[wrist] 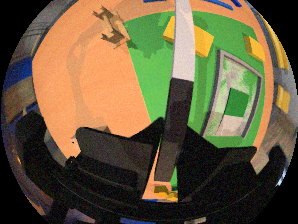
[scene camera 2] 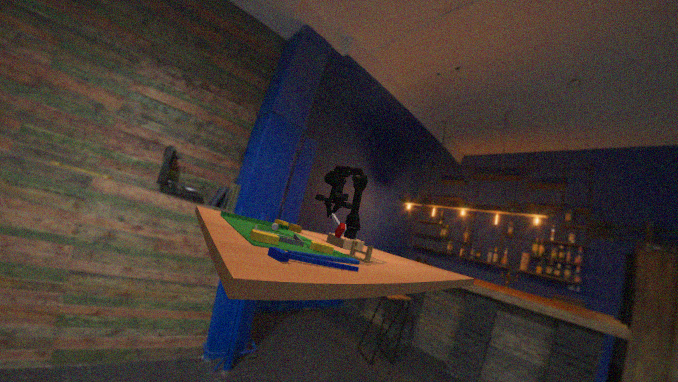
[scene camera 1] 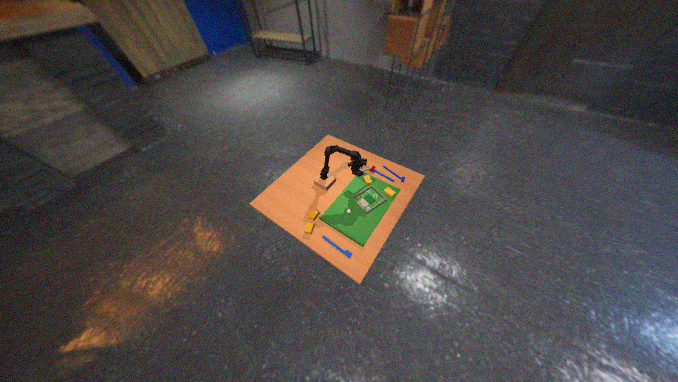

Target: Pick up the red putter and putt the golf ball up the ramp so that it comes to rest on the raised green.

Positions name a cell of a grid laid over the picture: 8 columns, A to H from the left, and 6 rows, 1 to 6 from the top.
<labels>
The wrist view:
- my gripper: E4
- green mat: G1
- small wooden stand: D1
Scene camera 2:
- green mat: C4
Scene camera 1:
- green mat: E4
</labels>
